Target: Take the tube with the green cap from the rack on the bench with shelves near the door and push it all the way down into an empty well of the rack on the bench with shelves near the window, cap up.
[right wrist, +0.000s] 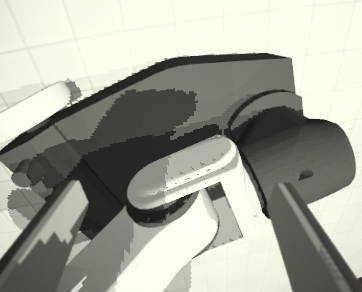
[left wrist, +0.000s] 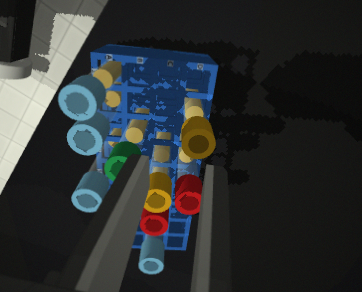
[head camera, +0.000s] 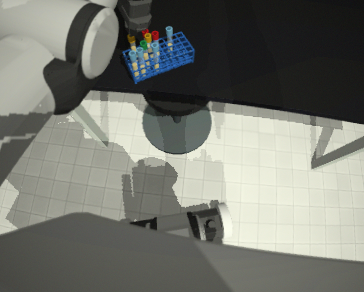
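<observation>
The tube with the green cap point(head camera: 144, 45) point(left wrist: 116, 167) stands cap up in the blue rack point(head camera: 193, 58) point(left wrist: 155, 54), among tubes with light blue, red and yellow caps. My left gripper point(head camera: 140, 31) point(left wrist: 176, 175) is partly open and empty, above the rack. In the left wrist view its left finger overlaps the right edge of the green cap, and the yellow and red caps show between and below the fingertips. My right gripper point(right wrist: 176, 193) is wide open and empty, away from the rack. The second rack does not show.
The rack stands on a black bench top point(head camera: 270, 65), whose front edge crosses the head view. A round stool point(head camera: 177, 135) is at that edge. Light blue caps point(left wrist: 78, 101) point(left wrist: 85, 139) point(left wrist: 88, 198) stand left of the green cap. The robot's grey base point(right wrist: 220, 80) lies below my right gripper.
</observation>
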